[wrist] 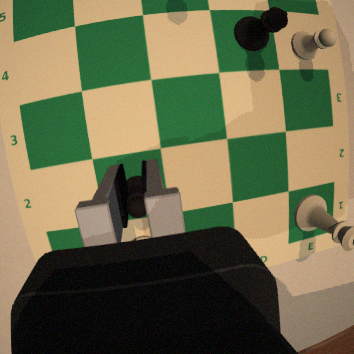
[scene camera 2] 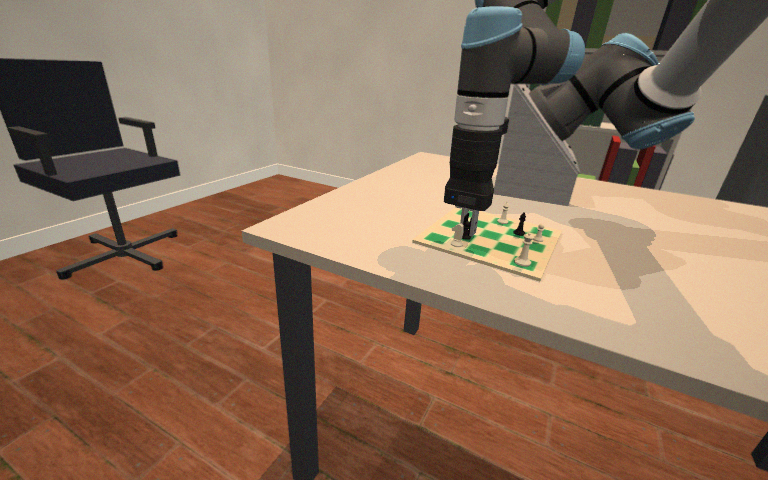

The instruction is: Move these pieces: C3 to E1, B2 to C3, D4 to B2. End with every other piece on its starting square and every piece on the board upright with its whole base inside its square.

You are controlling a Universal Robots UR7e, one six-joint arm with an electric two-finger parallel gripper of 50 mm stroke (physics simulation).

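Seen in the pictures: gripper, fingertip midpoint: [wrist: 135, 181] [scene camera 2: 467, 232]; arm's base, origin of the base link: [scene camera 2: 545, 117].
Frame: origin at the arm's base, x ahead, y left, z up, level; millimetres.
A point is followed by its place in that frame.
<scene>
My gripper [scene camera 2: 469, 228] {x 439, y -109, z -168 mm} [wrist: 135, 181] {x 439, y -109, z -168 mm} is shut on a black pawn [wrist: 137, 204] {x 444, y -110, z -143 mm} at B2, low at the board; whether its base touches is hidden. The green-and-cream board [wrist: 17, 167] {x 408, y -173, z -174 mm} lies on the table. A tall white piece [scene camera 2: 524, 255] {x 507, y -10, z -158 mm} [wrist: 311, 213] {x 496, y -15, z -163 mm} stands upright on E1. C3 is bare. A black piece [scene camera 2: 520, 225] {x 384, y -20, z -157 mm} [wrist: 251, 34] {x 382, y -24, z -164 mm} stands upright on D4.
A white knight [scene camera 2: 457, 235] {x 486, y -121, z -155 mm} stands on B1, close beside the fingers, mostly hidden in the wrist view. A white pawn [scene camera 2: 539, 233] {x 398, y 14, z -160 mm} [wrist: 302, 45] {x 395, y 9, z -167 mm} stands on E4. Another white piece [scene camera 2: 504, 214] {x 340, y -52, z -156 mm} stands on C5. A grey slanted panel [scene camera 2: 532, 152] {x 141, y -18, z -66 mm} rises behind the board.
</scene>
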